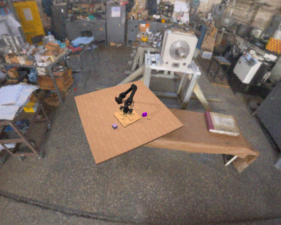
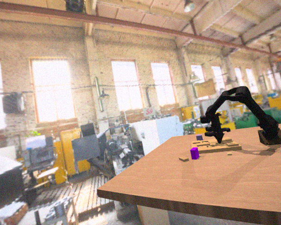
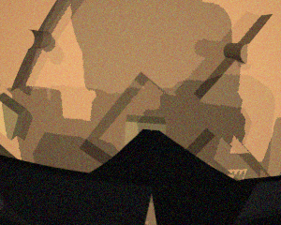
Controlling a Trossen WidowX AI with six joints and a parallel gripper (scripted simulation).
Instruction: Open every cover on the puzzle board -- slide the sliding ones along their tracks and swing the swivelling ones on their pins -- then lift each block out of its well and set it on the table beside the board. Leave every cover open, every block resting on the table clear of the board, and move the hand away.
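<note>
Now: the tan puzzle board 5 cm ahead of my gripper tip and 1 cm to the right of it. Round my gripper tip: lilac block: 27 cm to the right, 12 cm ahead, 1 cm above; magenta block: 20 cm to the left, 18 cm ahead, 1 cm above.
</note>
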